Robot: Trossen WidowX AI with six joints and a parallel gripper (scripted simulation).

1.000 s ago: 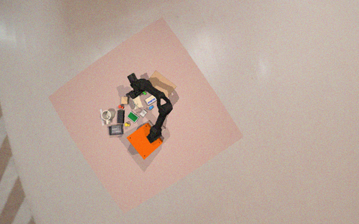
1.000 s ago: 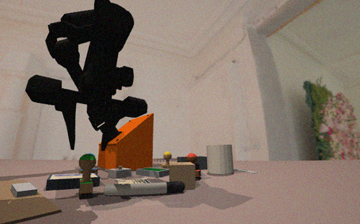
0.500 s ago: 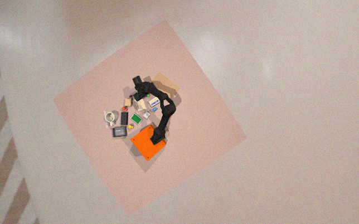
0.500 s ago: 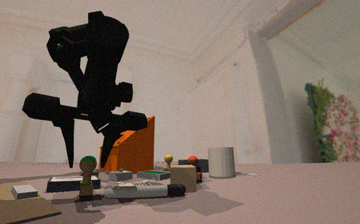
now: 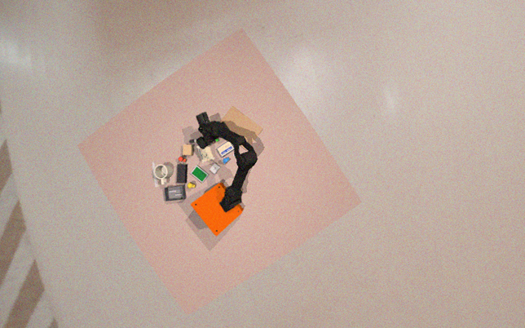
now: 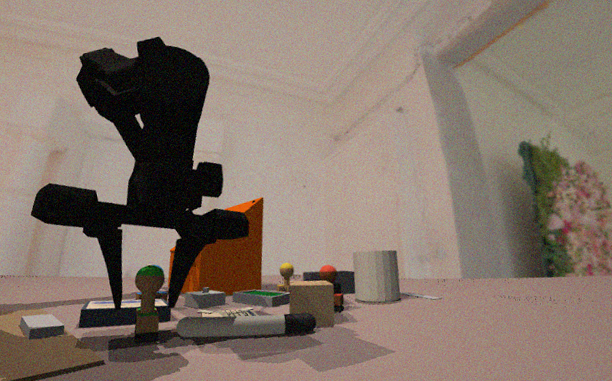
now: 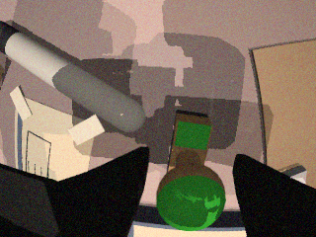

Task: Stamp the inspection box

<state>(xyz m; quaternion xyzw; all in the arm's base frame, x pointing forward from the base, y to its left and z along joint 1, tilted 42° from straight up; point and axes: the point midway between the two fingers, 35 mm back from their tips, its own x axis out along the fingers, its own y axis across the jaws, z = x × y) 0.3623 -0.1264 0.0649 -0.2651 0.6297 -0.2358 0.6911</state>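
Now: gripper tip 12 cm past the green ink pad, 20 cm to the right of it and 2 cm above it. Also, from my gripper tip: marker 5 cm ahead, 10 cm to the left, 2 cm below; dark labelled box 9 cm behind, 1 cm to the right, 1 cm below; cream card 4 cm behind, 10 cm to the left, 3 cm below.
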